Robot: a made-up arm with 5 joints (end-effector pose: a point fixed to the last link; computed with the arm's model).
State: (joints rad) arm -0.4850 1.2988 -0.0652 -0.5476 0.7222
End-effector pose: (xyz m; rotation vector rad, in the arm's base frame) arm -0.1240 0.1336 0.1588 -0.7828 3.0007 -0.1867
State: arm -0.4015 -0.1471 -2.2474 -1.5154 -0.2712
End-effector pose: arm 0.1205 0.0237 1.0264 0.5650 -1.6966 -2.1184
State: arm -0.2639 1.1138 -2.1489 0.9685 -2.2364
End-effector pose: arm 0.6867 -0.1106 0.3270 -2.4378 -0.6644 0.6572
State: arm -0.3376 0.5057 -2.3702 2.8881 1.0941
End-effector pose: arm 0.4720 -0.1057 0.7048 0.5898 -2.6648 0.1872
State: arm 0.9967 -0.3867 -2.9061 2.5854 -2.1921
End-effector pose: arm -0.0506 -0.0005 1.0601 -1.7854 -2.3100 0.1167
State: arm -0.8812 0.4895 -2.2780 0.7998 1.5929
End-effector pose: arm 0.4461 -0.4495 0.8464 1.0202 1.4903 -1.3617
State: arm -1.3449 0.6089 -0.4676 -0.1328 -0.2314
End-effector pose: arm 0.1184 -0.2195 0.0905 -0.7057 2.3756 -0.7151
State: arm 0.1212 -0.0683 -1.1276 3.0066 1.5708
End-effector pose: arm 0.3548 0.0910 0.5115 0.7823 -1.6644 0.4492
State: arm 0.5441 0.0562 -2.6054 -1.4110 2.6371
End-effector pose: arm 0.0671 0.0896 1.0605 0.6383 -0.6479 1.6847
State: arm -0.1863 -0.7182 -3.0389 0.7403 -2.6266
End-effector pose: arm -0.4447 0.1533 1.0334 0.9619 0.4014 1.6300
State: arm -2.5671 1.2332 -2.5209 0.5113 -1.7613
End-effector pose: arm -0.5730 -0.4232 0.5050 1.5274 -2.5051 0.7695
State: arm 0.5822 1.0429 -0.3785 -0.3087 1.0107
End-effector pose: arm 0.0289 0.0636 0.0483 -1.6772 2.1665 -0.4251
